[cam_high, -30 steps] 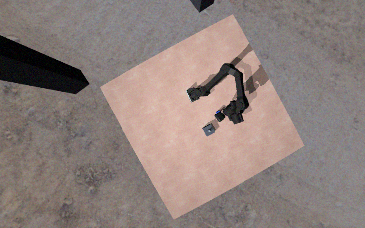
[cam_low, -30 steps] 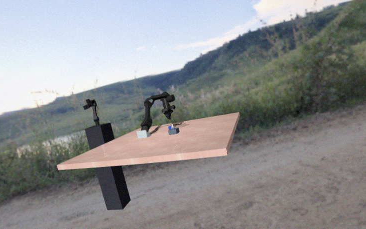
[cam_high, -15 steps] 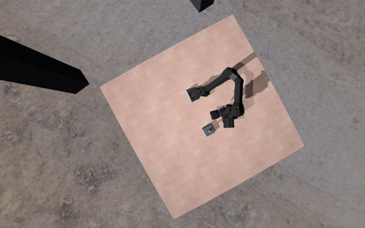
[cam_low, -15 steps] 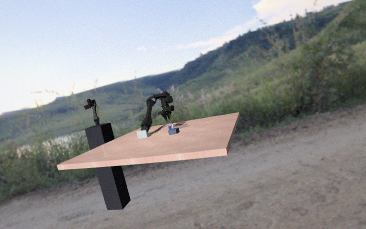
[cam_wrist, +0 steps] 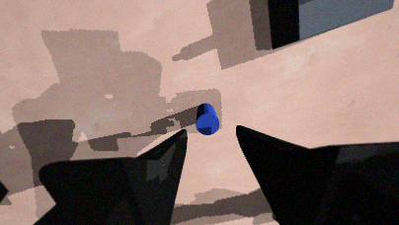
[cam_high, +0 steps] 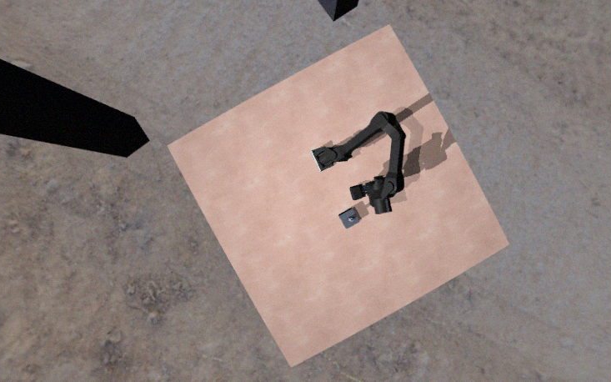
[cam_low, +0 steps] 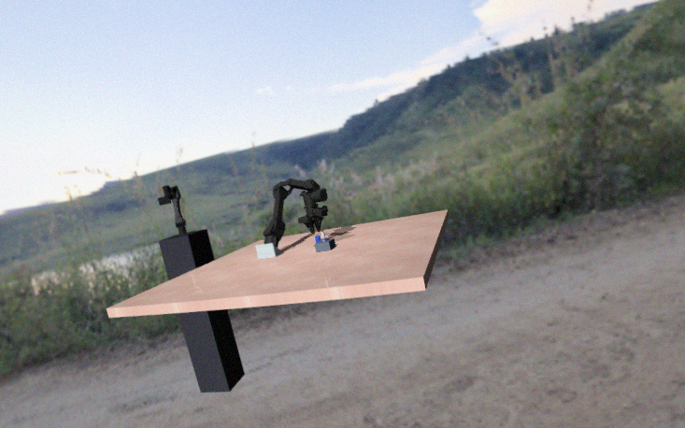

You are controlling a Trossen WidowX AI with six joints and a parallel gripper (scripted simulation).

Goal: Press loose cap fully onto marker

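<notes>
My gripper tip is now 40 mm above the blue cap. Also, from my gripper tip: holder block: 150 mm to the right, 80 mm ahead, 40 mm below.
</notes>
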